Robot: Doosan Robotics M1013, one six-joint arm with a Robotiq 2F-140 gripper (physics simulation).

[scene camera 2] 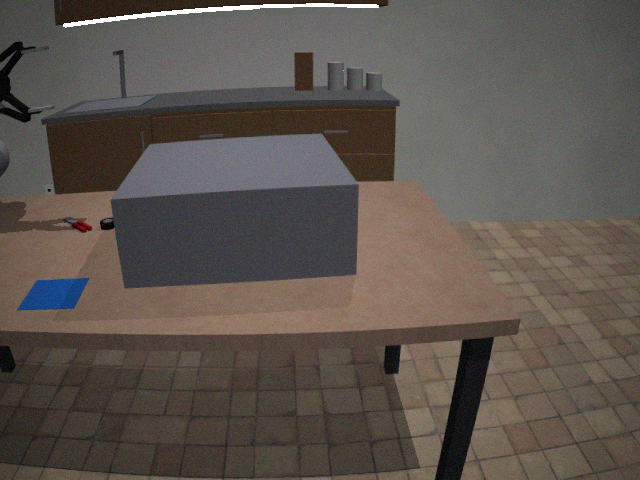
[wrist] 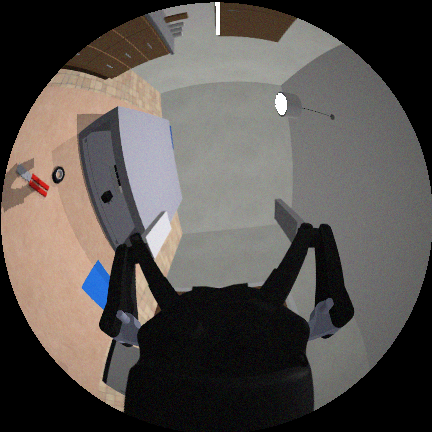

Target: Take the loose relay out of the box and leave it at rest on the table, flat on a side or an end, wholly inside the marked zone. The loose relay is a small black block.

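Frame: origin at the arm's base, x ahead, y left, z up, level; metres.
Where they show: gripper, fingertip midpoint: [scene camera 2: 49,77] [wrist: 220,213].
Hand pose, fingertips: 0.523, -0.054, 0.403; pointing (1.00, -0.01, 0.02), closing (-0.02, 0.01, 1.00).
Each offset is from my fingertips to the top centre of the thing, as dx, dy, dz. Level surfaces: height alone.
The grey box {+0.446, +0.050, -0.249} [scene camera 2: 237,235] [wrist: 145,155] stands on the table, its open side facing left in the scene view. In the wrist view the loose relay {+0.244, +0.006, -0.391} [wrist: 107,196], a small black block, shows inside the box, near a dark strip; the scene view hides it behind the box walls. The marked zone {+0.042, -0.245, -0.451} [scene camera 2: 49,294] [wrist: 96,284] is a flat blue patch on the table, in front and to the left of the box. My gripper [scene camera 2: 39,78] [wrist: 220,213] is wide open and empty, high above the table, left of the box, with its fingers one above the other.
Red-handled pliers {-0.056, +0.177, -0.441} [scene camera 2: 79,224] [wrist: 37,183] and a black ring-shaped roll {+0.058, +0.153, -0.433} [scene camera 2: 107,223] [wrist: 58,174] lie on the table {dz -0.452} [scene camera 2: 413,248] outside the box's open side. The table's front edge runs beyond the blue zone. A kitchen counter [scene camera 2: 222,98] stands behind.
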